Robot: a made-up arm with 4 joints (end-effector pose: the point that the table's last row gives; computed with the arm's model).
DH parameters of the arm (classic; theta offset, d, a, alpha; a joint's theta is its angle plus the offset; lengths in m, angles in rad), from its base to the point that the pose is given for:
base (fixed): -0.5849 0 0.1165 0
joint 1: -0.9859 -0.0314 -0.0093 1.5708
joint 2: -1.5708 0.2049 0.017 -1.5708
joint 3: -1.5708 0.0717 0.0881 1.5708
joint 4: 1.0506 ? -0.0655 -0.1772
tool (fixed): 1.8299 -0.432 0 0
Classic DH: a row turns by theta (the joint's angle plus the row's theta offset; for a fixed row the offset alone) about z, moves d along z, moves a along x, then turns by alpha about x.
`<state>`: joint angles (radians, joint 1 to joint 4).
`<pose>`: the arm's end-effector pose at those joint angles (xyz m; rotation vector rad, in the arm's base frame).
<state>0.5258 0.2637 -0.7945 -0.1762</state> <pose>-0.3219 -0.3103 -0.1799 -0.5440 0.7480 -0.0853</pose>
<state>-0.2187 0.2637 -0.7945 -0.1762</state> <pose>-0.3777 0.0387 -0.1799 -0.2411 0.9194 -0.7747</pose>
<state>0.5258 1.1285 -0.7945 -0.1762</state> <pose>-0.2672 -0.4044 -0.1188 -1.1907 0.2679 -0.4802</pose>
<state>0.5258 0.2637 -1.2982 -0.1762</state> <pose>-0.3656 -0.2899 -0.0335 -0.7568 1.1935 -0.1894</pose>
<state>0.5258 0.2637 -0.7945 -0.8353</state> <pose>-0.2718 -0.3070 -0.2213 -0.6617 0.5101 -0.7151</pose>
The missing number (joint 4, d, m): 0.1341
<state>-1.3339 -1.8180 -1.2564 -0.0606</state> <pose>-0.0241 0.4389 -0.0081 1.6992 0.1432 0.0232</pose>
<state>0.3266 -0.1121 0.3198 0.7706</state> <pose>-0.1773 -0.1346 -0.3816 0.0564 -0.1575 0.8189</pose>
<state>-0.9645 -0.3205 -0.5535 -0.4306</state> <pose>-0.0576 0.3458 -0.2342 0.5929 0.6549 -1.4945</pose>
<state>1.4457 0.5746 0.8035 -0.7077</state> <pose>0.2040 -0.1095 -0.2587 0.5227 -0.6253 0.7266</pose>
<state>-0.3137 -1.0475 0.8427 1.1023</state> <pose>0.0777 0.2403 -0.2577 0.4333 -0.9960 0.0779</pose>
